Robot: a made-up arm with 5 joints. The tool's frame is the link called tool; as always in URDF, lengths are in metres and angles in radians.
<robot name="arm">
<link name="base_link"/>
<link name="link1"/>
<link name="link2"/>
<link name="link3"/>
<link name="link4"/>
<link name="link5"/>
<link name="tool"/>
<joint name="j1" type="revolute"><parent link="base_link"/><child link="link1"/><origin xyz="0.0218 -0.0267 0.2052" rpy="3.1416 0 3.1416"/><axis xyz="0 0 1"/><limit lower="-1.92" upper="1.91"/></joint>
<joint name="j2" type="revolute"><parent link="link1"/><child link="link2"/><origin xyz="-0.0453 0.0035 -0.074" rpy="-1.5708 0 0"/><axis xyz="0 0 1"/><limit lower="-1.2" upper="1.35"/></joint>
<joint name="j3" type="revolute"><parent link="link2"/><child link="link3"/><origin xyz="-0.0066 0.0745 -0.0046" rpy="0 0 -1.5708"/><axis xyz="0 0 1"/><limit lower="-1.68" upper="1.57"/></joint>
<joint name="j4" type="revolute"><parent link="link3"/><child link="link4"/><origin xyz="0.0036 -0.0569 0.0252" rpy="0 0 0"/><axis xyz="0 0 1"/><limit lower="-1.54" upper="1.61"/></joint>
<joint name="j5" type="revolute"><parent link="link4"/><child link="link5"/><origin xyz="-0.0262 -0.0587 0.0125" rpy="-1.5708 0 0"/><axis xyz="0 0 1"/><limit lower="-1.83" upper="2.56"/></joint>
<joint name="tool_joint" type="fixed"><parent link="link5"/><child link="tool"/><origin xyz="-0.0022 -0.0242 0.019" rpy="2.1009 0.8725 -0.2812"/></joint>
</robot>
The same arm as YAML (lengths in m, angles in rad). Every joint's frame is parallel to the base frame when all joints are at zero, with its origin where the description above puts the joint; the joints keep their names.
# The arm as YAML. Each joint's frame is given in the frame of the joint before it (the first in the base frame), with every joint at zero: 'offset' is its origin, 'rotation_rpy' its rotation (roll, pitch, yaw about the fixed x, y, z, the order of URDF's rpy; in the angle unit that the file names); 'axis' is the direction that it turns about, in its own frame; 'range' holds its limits. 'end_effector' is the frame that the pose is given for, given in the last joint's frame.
length_unit: m
angle_unit: rad
chain:
  - id: j1
    offset: [0.0218, -0.0267, 0.2052]
    rotation_rpy: [0.0, 0.0, 0.0]
    axis: "-z"
    range: [-1.92, 1.91]
  - id: j2
    offset: [0.0453, 0.0035, 0.074]
    rotation_rpy: [0.0, 0.0, 0.0]
    axis: "+y"
    range: [-1.2, 1.35]
  - id: j3
    offset: [0.0066, -0.0046, 0.0745]
    rotation_rpy: [0.0, 0.0, 0.0]
    axis: "+y"
    range: [-1.68, 1.57]
  - id: j4
    offset: [0.0569, 0.0252, -0.0036]
    rotation_rpy: [0.0, 0.0, 0.0]
    axis: "+y"
    range: [-1.54, 1.61]
  - id: j5
    offset: [0.0587, 0.0125, 0.0262]
    rotation_rpy: [0.0, 0.0, 0.0]
    axis: "-x"
    range: [-1.83, 2.56]
end_effector:
  offset: [-0.019, 0.0242, 0.0022]
  rotation_rpy: [-0.6801, 0.6658, 0.2289]

